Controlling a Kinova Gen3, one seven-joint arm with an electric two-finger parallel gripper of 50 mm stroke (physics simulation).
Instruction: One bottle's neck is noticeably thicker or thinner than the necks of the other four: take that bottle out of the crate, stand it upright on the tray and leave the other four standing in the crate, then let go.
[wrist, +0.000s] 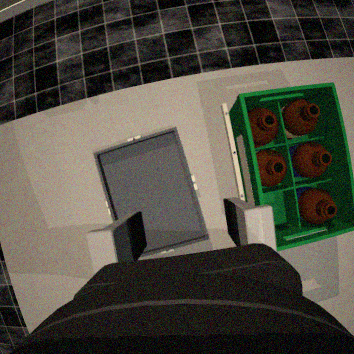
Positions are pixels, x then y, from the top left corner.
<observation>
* my gripper: 184, 222
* bottle: 315, 205
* bottle: 310, 159
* bottle: 300, 116
</observation>
